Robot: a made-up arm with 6 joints.
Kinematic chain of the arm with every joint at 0, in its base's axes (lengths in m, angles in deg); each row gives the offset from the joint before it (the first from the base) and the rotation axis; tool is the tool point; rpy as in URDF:
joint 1: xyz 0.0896 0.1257 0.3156 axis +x
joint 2: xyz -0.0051 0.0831 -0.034 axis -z
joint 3: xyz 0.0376 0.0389 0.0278 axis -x
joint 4: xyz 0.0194 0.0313 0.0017 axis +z
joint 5: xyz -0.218 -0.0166 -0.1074 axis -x
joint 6: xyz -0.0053 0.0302 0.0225 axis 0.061 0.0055 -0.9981
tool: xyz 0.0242 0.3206 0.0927 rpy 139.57 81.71 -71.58
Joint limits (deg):
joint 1: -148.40..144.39
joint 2: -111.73..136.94
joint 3: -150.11..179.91
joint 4: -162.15..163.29
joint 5: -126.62..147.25
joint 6: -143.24..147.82
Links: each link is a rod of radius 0.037 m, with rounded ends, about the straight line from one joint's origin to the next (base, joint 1, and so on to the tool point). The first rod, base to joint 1, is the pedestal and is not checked.
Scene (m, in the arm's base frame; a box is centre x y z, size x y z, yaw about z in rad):
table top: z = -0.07
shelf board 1: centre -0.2 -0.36 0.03 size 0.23 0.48 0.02 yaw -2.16
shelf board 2: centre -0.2 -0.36 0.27 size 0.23 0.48 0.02 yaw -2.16
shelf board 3: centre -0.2 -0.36 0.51 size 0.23 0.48 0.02 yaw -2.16
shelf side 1: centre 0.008 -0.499 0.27 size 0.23 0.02 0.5 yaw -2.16
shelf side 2: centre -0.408 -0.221 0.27 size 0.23 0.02 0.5 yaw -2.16
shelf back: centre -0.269 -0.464 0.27 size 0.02 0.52 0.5 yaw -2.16
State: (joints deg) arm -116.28 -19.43 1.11 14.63 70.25 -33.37
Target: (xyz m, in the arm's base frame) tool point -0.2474 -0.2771 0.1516
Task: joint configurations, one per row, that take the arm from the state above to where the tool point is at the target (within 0.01 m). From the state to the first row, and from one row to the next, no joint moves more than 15 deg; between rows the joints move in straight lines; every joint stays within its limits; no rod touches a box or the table.
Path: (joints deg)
1: -112.87 -22.45 5.80 25.92 61.42 -21.77
2: -109.46 -25.46 10.50 37.20 52.59 -10.17
3: -106.05 -28.48 15.19 48.49 43.77 1.43
4: -102.65 -31.50 19.89 59.77 34.94 13.03
5: -96.67 -24.79 19.02 54.60 37.24 20.97
6: -90.70 -18.07 18.16 49.43 39.53 28.91
7: -93.32 -16.56 13.50 41.31 45.08 17.60
8: -95.95 -15.05 8.84 33.20 50.62 6.28
9: -98.57 -13.55 4.18 25.09 56.16 -5.03
10: -101.20 -12.04 -0.48 16.97 61.71 -16.35

